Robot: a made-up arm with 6 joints.
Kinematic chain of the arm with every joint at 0, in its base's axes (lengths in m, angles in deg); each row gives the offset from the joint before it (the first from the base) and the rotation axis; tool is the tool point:
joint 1: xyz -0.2 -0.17 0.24 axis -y
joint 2: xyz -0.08 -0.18 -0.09 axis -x
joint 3: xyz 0 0.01 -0.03 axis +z
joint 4: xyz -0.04 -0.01 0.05 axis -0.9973 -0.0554 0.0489
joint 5: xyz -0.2 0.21 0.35 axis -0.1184 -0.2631 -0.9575
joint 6: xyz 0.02 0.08 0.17 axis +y
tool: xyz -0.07 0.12 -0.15
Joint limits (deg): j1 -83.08..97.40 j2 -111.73..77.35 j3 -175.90..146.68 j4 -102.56..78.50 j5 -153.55..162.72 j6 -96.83..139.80
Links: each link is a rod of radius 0.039 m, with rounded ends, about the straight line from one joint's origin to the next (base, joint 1, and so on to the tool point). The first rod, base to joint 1, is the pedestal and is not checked.
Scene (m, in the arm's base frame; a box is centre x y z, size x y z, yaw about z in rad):
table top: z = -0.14
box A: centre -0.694 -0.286 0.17 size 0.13 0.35 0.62 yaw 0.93
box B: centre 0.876 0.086 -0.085 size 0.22 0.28 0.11 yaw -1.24
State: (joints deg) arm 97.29 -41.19 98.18 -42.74 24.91 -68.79
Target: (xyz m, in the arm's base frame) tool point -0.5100 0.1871 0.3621
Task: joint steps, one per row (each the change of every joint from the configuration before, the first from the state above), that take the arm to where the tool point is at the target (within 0.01 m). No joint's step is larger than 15 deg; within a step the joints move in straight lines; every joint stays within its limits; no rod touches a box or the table.
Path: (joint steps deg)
1: -14.19 3.13 4.97 -4.51 -6.88 -4.01
2: -14.20 3.14 4.97 -4.52 -6.89 -4.00
3: -14.19 3.13 4.97 -4.51 -6.88 -4.01
4: -14.20 3.13 4.96 -4.51 -6.89 -4.00
5: -14.19 3.14 4.97 -4.52 -6.88 -4.01
6: -14.20 3.13 4.97 -4.51 -6.88 -4.00
7: -14.19 3.13 4.97 -4.51 -6.89 -4.01
8: 14.21 8.52 1.96 0.95 -1.02 0.00
9: 14.21 8.52 1.96 0.96 -1.02 0.00
10: 14.21 8.51 1.96 0.95 -1.01 0.00
11: 14.21 8.52 1.96 0.95 -1.02 0.00
12: 14.21 8.52 1.96 0.96 -1.02 0.00
13: 14.21 8.51 1.96 0.95 -1.02 0.00
14: 14.21 8.52 1.96 0.96 -1.02 0.00

